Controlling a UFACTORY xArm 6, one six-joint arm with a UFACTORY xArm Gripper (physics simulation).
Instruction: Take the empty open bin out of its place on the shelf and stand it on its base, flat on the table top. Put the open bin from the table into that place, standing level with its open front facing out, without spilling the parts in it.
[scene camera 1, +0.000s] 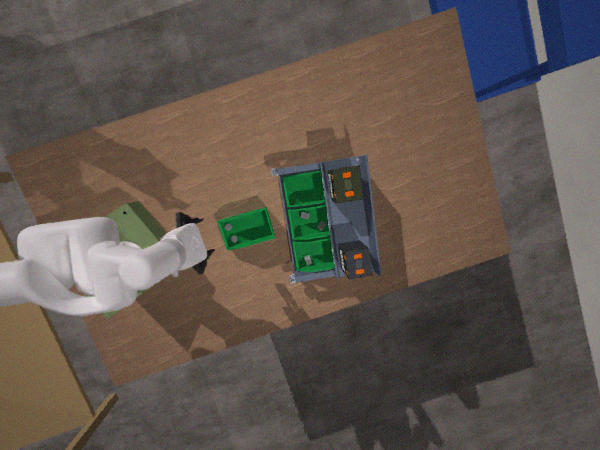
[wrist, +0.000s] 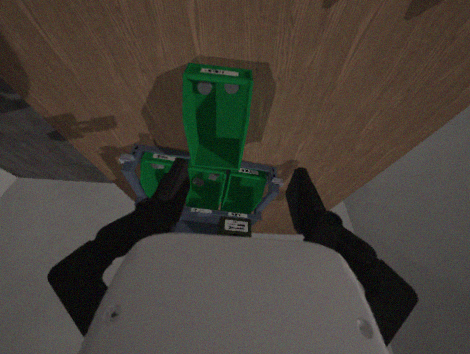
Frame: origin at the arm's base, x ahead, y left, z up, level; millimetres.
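Where they show: gripper, fingertip midpoint: (scene camera 1: 204, 235) (wrist: 239, 176).
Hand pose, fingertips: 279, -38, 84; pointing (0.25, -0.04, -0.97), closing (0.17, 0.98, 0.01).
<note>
Things, the pixels of their top centre, and the offset from my fingertips, as dx, dy, dz. "pt": a spot on its surface instead. Level surfaces: height alone.
- open green bin at a spot on its surface: (wrist: 220, 117) (scene camera 1: 249, 226) pt +92, -53, -207
- wooden table at its surface level: dz -210
- empty green bin at a spot on its surface: (scene camera 1: 304, 187) pt +323, -21, -200
- middle green bin at a spot on its surface: (scene camera 1: 310, 229) pt +275, -161, -201
- end green bin at a spot on its surface: (scene camera 1: 320, 252) pt +269, -252, -200
- olive box at its top centre: (scene camera 1: 348, 184) (wrist: 232, 250) +430, -60, -11
- dark grey box at its top centre: (scene camera 1: 359, 264) +353, -278, +14
An open green bin (scene camera 1: 252, 231) (wrist: 220, 117) with two grey round parts in its labelled end stands upright on the wooden table (scene camera 1: 400, 100) (wrist: 325, 100), in front of the grey-blue shelf (scene camera 1: 300, 170) (wrist: 130, 184). The empty green bin (scene camera 1: 304, 187) (wrist: 245, 192) sits in the shelf's front row, at the upper end in the scene view and the right end in the wrist view. My gripper (scene camera 1: 207, 235) (wrist: 239, 176) is open and empty. It is on the robot's side of the table bin, clear of both bins.
Beside the empty bin sit a middle green bin (scene camera 1: 310, 229) and an end green bin (scene camera 1: 320, 252), both holding grey parts. Behind the row, the shelf bears an olive box (scene camera 1: 348, 185) (wrist: 236, 226) and a dark grey box (scene camera 1: 356, 260). A green base block (scene camera 1: 132, 222) lies under the arm.
</note>
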